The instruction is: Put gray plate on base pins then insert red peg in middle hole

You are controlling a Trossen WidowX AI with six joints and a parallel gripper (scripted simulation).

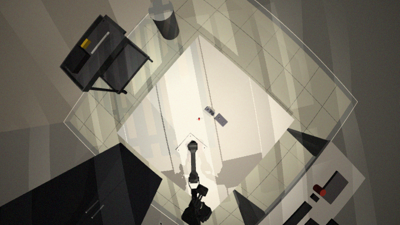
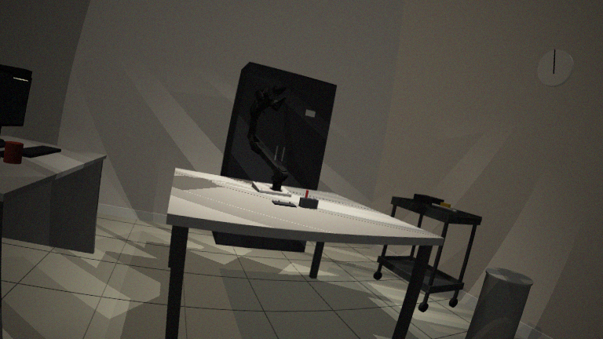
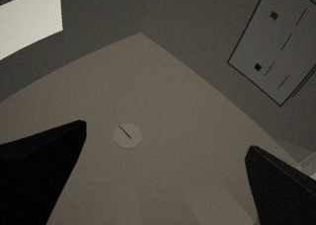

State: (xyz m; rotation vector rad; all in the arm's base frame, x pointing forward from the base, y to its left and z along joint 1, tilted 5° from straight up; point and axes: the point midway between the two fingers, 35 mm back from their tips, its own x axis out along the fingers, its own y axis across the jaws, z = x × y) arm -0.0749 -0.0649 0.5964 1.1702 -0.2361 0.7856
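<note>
My gripper tip is now 600 mm above the gray plate, 350 mm short of it and 100 mm to the right of it. The rest, counted from my gripper tip: red peg: 600 mm below, 240 mm ahead, 150 mm to the left; dark base: 630 mm below, 340 mm ahead, 40 mm to the right.
</note>
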